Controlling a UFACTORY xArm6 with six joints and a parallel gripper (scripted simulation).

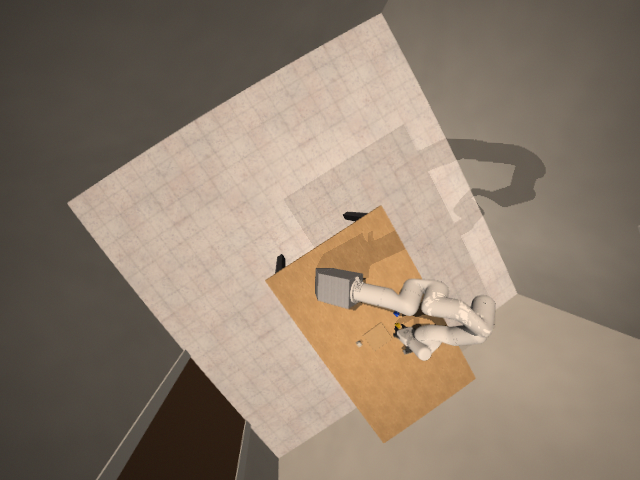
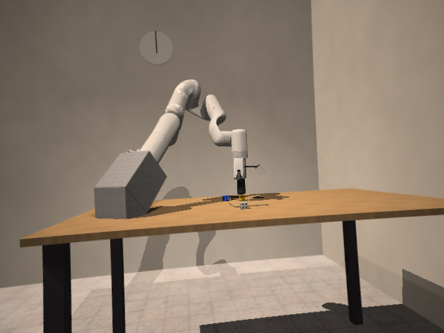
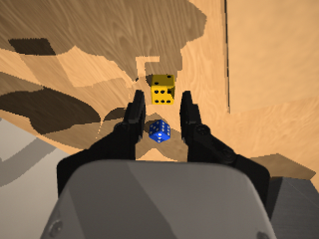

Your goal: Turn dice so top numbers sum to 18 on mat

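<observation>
Now: hand 40 mm above the yellow die. Round my hand: white die (20 mm behind, 260 mm to the right, 40 mm below); then blue die (80 mm behind, 30 mm to the left, 40 mm below); then tan mat (10 mm ahead, 140 mm to the right, 50 mm below).
</observation>
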